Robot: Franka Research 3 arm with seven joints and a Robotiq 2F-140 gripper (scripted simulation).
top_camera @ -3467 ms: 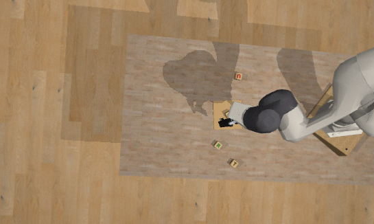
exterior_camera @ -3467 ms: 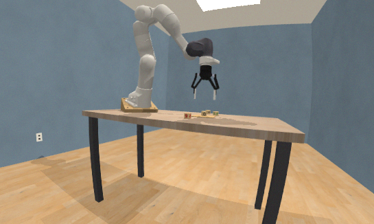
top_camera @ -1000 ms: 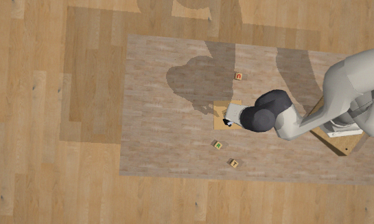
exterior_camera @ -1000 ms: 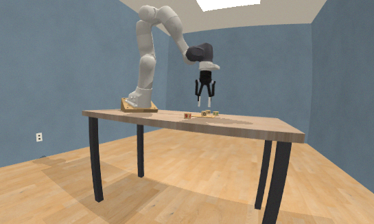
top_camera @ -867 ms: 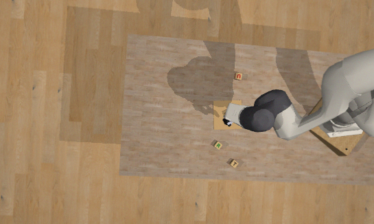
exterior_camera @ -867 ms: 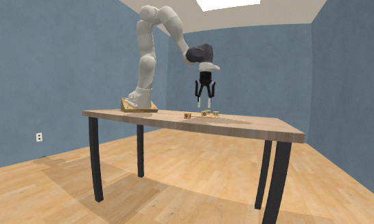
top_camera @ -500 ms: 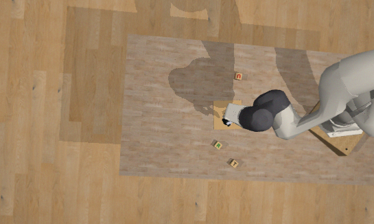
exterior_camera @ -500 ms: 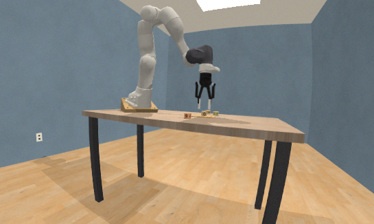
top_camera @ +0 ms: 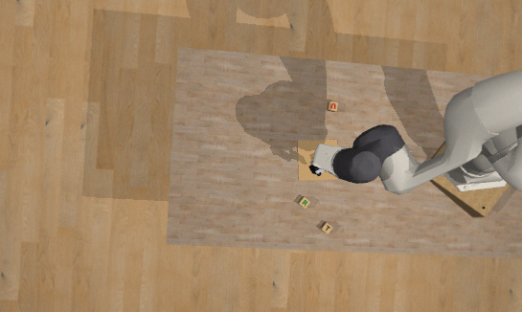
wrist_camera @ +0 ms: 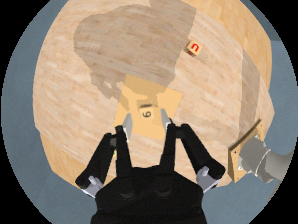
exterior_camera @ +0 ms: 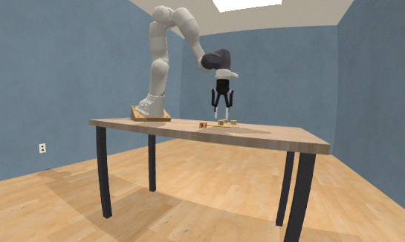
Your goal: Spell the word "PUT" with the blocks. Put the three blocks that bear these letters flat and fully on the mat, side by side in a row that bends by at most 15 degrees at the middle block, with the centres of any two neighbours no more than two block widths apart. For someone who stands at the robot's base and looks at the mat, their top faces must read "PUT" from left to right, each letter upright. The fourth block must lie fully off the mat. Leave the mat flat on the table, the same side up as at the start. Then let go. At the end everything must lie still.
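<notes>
Now: the block marked 6 60 mm below my hand. Round my hand: green P block (150 mm to the left, 60 mm below, 40 mm ahead); then red U block (190 mm to the right, 60 mm below, 40 mm behind); then tan mat (70 mm below).
</notes>
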